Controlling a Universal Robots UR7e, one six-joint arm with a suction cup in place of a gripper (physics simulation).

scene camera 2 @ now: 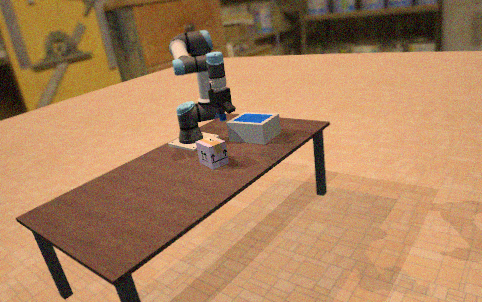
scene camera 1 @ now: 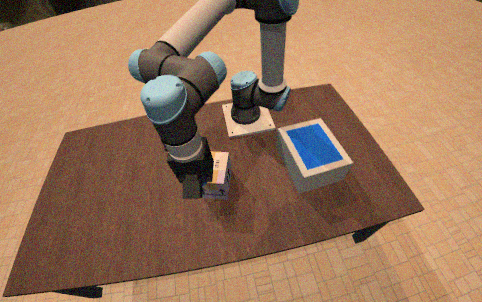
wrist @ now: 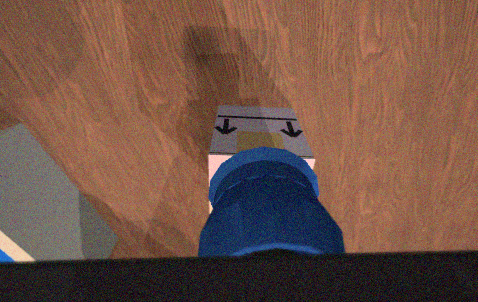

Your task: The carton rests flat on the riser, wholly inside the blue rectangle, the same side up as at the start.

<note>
The suction cup (wrist: 263,198) holds nothing. The cup hangs 25 cm from the middle of a carton (scene camera 1: 219,188), above it. The table carries a grey riser (scene camera 2: 259,128).
The carton shows as well in scene camera 2 (scene camera 2: 212,152) and in the wrist view (wrist: 237,128). The grey riser shows as well in the wrist view (wrist: 53,221).
</note>
